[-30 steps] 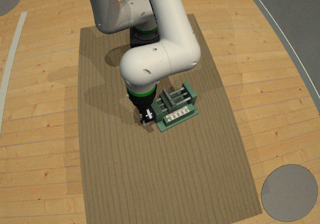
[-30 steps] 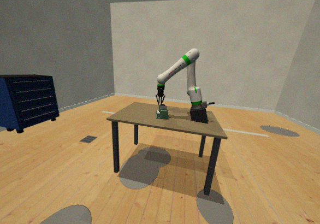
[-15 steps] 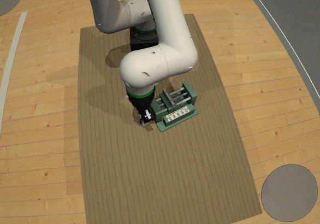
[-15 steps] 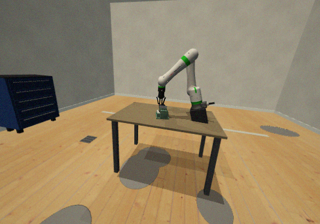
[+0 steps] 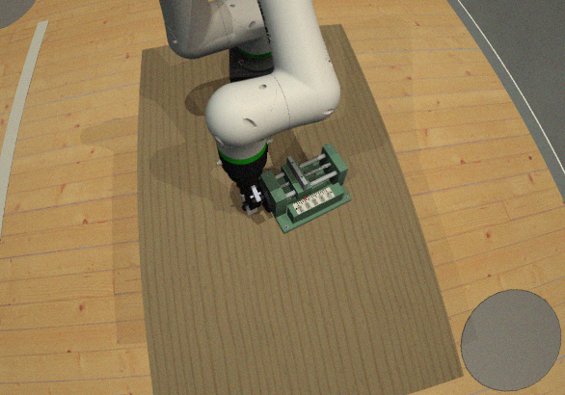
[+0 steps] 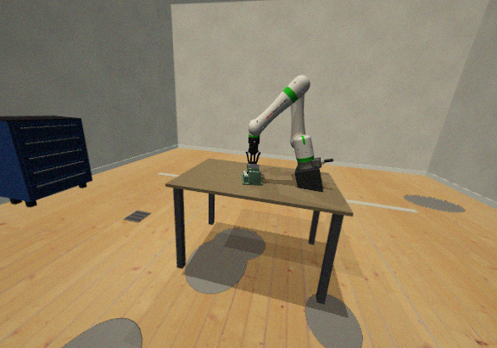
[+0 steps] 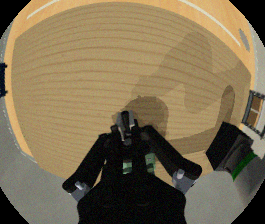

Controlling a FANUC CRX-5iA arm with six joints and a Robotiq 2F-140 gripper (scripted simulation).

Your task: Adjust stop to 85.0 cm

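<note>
The stop block is 40 mm behind my hand, 120 mm to the left of it and 30 mm above it.
</note>
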